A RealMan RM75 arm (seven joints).
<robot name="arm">
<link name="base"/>
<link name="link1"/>
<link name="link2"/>
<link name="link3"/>
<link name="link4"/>
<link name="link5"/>
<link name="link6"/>
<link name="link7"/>
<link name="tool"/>
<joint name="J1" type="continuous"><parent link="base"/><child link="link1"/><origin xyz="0 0 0.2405" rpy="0 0 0"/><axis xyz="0 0 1"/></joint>
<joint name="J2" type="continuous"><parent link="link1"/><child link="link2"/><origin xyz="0 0 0" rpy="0 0 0"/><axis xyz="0 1 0"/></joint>
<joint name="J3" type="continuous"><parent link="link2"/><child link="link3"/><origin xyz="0 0 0.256" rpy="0 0 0"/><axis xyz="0 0 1"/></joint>
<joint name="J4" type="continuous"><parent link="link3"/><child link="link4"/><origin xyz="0 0 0" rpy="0 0 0"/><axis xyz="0 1 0"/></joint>
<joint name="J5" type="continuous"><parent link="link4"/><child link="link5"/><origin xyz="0 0 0.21" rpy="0 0 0"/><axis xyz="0 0 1"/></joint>
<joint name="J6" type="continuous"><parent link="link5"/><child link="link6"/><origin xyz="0 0 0" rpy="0 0 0"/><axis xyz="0 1 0"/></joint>
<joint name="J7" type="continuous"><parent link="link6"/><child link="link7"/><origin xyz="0 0 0.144" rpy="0 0 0"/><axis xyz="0 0 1"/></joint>
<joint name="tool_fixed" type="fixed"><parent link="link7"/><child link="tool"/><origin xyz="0 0 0" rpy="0 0 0"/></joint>
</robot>
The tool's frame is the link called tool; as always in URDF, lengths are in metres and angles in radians. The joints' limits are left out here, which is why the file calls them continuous.
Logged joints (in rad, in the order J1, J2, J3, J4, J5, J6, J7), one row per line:
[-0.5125 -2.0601 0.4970 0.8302 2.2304 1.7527 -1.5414]
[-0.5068 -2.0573 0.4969 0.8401 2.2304 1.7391 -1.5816]
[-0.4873 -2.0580 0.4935 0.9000 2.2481 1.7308 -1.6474]
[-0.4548 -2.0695 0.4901 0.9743 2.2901 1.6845 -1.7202]
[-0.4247 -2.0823 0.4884 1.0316 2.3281 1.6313 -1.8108]
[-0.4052 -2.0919 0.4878 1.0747 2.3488 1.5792 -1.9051]
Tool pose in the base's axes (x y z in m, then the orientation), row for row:
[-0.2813 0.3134 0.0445 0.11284 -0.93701 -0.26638 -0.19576]
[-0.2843 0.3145 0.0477 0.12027 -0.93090 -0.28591 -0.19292]
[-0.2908 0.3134 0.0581 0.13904 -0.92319 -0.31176 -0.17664]
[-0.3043 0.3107 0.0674 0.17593 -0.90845 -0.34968 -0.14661]
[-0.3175 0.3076 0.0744 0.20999 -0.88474 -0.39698 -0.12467]
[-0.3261 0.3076 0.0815 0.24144 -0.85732 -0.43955 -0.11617]
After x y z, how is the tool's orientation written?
As a quaternion, w x y z.
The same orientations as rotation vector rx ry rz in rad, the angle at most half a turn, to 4 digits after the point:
[-2.7493 -0.7816 -0.5744]
[-2.7198 -0.8353 -0.5636]
[-2.6686 -0.9012 -0.5106]
[-2.5728 -0.9903 -0.4152]
[-2.4600 -1.1038 -0.3466]
[-2.3446 -1.2021 -0.3177]

